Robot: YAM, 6 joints.
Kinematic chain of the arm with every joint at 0, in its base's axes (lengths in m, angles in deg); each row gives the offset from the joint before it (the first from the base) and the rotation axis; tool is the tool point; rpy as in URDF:
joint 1: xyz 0 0 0.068 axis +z
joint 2: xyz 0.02 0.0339 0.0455 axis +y
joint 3: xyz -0.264 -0.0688 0 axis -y
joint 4: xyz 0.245 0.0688 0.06 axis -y
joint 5: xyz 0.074 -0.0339 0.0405 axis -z
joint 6: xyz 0.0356 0 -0.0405 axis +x
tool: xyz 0 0 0 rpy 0 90 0
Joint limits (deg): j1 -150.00..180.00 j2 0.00..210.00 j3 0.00..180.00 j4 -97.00..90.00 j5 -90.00..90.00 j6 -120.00..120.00
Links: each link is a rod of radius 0.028 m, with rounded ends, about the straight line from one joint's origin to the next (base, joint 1, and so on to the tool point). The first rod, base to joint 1, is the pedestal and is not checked.
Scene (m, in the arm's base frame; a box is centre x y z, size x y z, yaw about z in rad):
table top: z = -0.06
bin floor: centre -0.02 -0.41 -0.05 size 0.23 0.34 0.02 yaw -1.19
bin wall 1: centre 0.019 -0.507 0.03 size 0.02 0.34 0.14 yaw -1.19
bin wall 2: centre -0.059 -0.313 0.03 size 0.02 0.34 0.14 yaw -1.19
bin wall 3: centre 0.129 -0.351 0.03 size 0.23 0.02 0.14 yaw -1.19
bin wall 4: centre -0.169 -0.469 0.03 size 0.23 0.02 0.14 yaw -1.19
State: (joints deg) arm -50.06 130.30 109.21 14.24 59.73 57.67
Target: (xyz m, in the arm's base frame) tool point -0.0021 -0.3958 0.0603
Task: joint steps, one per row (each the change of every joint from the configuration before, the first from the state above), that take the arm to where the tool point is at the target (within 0.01 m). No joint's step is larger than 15 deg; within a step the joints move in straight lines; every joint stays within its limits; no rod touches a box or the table.
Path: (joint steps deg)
1: -11.83 -8.45 -13.25 -4.53 2.53 0.00
2: -11.83 -8.45 -13.24 -4.54 2.53 0.00
3: -11.82 -8.46 -13.25 -4.53 2.53 0.00
4: -0.05 11.17 -1.71 0.12 -1.20 0.00
5: -0.04 11.16 -1.71 0.11 -1.20 0.00

